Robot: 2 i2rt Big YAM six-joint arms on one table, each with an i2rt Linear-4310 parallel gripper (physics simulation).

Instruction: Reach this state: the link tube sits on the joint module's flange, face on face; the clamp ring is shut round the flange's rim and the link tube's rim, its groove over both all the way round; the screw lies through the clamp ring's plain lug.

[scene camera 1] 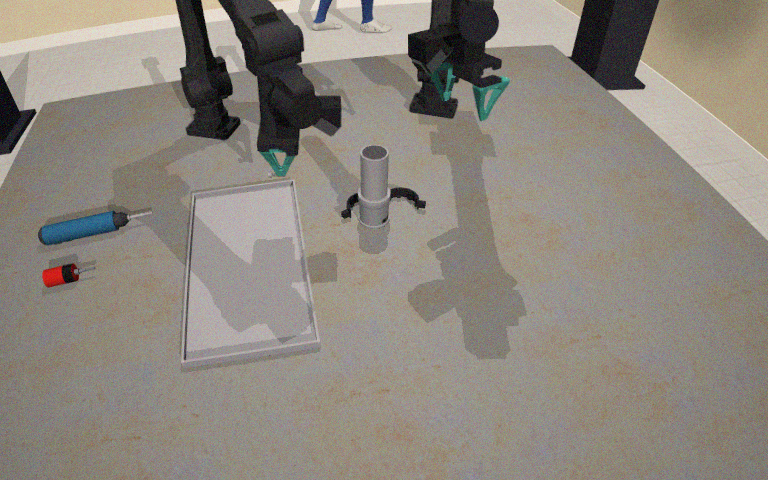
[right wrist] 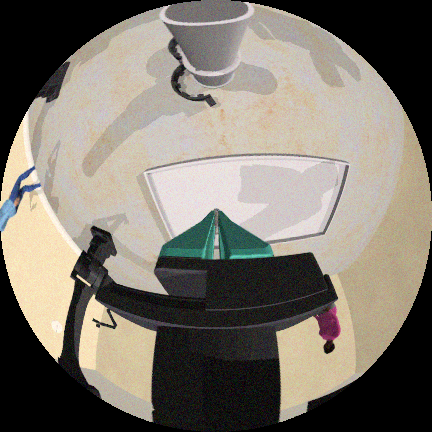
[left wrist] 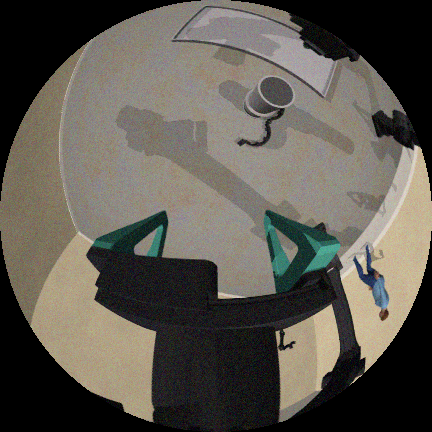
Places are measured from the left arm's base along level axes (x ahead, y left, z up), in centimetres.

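Where they show: left gripper, fingertip midpoint: (scene camera 1: 463, 110) (left wrist: 215, 215); right gripper, fingertip midpoint: (scene camera 1: 281, 174) (right wrist: 216, 215); left arm's base, link origin: (scene camera 1: 433, 107); right arm's base, link origin: (scene camera 1: 213, 128) (right wrist: 104, 239).
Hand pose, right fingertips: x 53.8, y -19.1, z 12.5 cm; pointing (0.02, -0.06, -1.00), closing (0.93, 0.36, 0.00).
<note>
Things, the pixels of their top centre, and the offset from my right fingertips. "pt": a spot on its surface instead.
- grey link tube, top centre: (left wrist: 276, 90) (scene camera 1: 374, 152) dx -6.6, dy +15.7, dz +3.5 cm
- wider grey joint module, top centre: (scene camera 1: 374, 193) dx -6.6, dy +15.7, dz -6.1 cm
- black clamp ring, surface spot: (scene camera 1: 408, 195) pt dx -14.3, dy +21.0, dz -11.5 cm
- thin threaded screw, top centre: (right wrist: 216, 228) dx +0.3, dy -0.8, dz +0.8 cm
- shallow white tray, top centre: (scene camera 1: 245, 256) (right wrist: 264, 210) dx +11.6, dy -3.7, dz -10.9 cm
The grey link tube (scene camera 1: 374, 167) stands upright on the wider grey joint module (scene camera 1: 374, 211) at the table's middle. The black clamp ring (scene camera 1: 408, 195) is open, its two halves spread to either side behind the module. It also shows in the left wrist view (left wrist: 257, 135) and the right wrist view (right wrist: 189, 86), low beside the module. My right gripper (scene camera 1: 279, 169) hangs over the tray's far edge, left of the module. It is shut on a thin threaded screw (right wrist: 217, 225). My left gripper (scene camera 1: 464, 107) (left wrist: 215, 215) is open and empty, raised at the back right.
A shallow white tray (scene camera 1: 249, 271) with a low rim lies at the left, with nothing in it. The arm bases stand along the table's far edge. A dark block stands at the far right corner.
</note>
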